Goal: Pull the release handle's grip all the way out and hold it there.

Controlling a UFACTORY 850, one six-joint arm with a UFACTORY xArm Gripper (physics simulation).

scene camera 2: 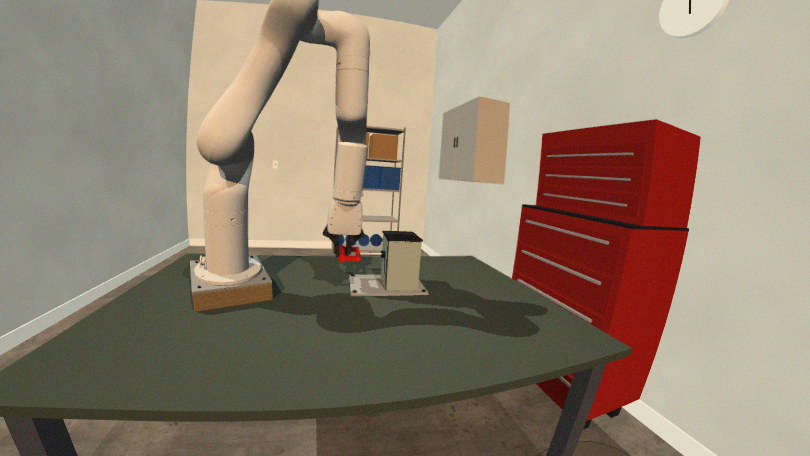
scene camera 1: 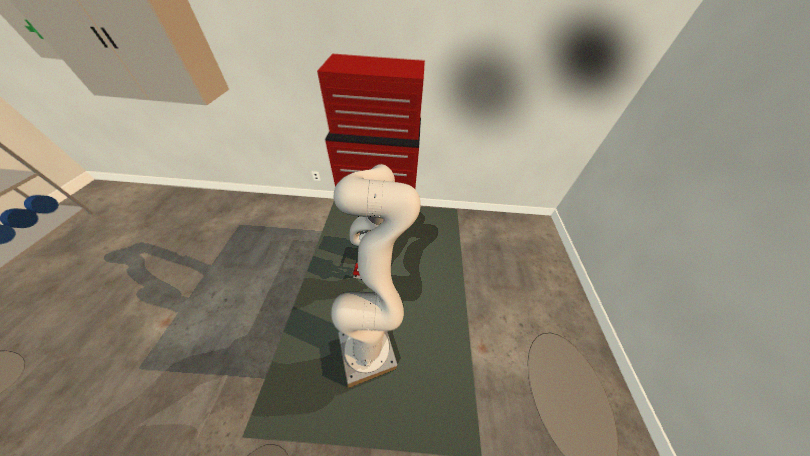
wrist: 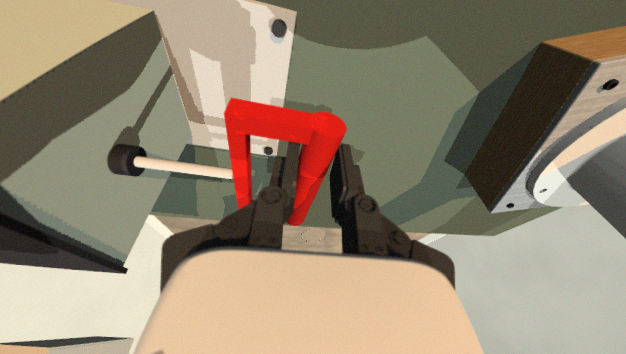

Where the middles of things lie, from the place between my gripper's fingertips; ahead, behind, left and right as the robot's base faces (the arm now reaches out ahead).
I see my gripper 150 mm short of the pale base plate [scene camera 2: 360,285] and 100 mm above it.
